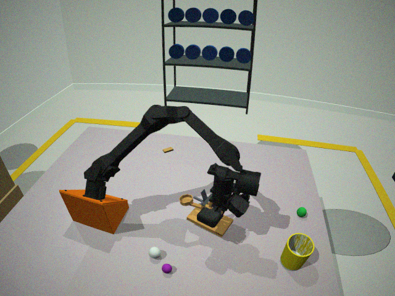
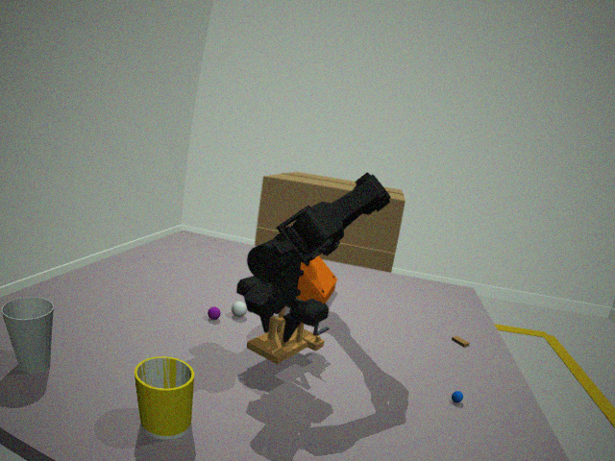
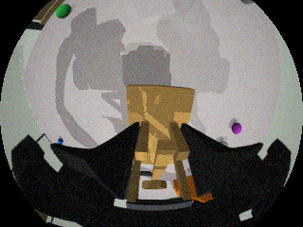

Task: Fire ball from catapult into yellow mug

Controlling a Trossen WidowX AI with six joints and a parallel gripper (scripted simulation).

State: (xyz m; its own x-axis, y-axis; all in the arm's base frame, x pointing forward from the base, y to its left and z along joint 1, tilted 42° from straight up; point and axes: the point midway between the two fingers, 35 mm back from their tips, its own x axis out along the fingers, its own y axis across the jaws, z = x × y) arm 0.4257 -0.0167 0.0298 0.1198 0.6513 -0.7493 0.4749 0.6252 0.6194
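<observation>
Right now my gripper tip is 18 cm to the left of the purple ball, 15 cm past it and 5 cm above it. The rest, counted from my gripper tip: wooden catapult 5 cm to the left, 5 cm behind, 2 cm above; then yellow mug 26 cm ahead, 13 cm to the right, 4 cm below; then white ball 20 cm behind, 13 cm to the right, 5 cm below.
</observation>
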